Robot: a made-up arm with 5 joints. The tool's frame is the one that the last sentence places.
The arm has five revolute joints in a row. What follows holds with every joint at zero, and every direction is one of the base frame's. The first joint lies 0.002 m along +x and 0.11 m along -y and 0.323 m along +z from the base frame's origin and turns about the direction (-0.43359, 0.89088, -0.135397), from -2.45 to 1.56 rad. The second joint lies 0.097 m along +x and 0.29 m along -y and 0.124 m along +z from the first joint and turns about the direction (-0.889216, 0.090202, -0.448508), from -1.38 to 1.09 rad. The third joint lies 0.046 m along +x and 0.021 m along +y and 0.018 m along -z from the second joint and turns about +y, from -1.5 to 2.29 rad. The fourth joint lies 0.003 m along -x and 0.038 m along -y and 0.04 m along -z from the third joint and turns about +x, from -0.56 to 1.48 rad. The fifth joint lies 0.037 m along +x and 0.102 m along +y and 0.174 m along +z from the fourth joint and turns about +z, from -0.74 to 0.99 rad. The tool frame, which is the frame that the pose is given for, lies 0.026 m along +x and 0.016 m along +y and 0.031 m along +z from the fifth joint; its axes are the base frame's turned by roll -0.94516, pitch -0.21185 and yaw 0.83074 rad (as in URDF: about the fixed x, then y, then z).
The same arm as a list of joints. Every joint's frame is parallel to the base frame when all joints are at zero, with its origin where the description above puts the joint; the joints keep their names.
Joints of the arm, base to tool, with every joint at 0 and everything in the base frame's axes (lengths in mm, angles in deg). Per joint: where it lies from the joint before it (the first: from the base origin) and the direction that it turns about. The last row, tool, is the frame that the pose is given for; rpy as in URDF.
joint 1: axis -0.43359 0.89088 -0.135397 offset 2 -110 323
joint 2: axis -0.889216 0.090202 -0.448508 offset 97 -290 124
joint 3: axis 0 1 0 offset 46 21 -18
joint 4: axis 1 0 0 offset -3 -38 -40
joint 5: axis 0 0 1 offset 37 102 174
tool: offset 26 16 31 rpy -54.15 -12.14 47.6
Joint limits (deg, base to tool): -140.37..89.38 -79.07..62.45 -85.94..131.21 -32.09..84.8 -42.4..56.72

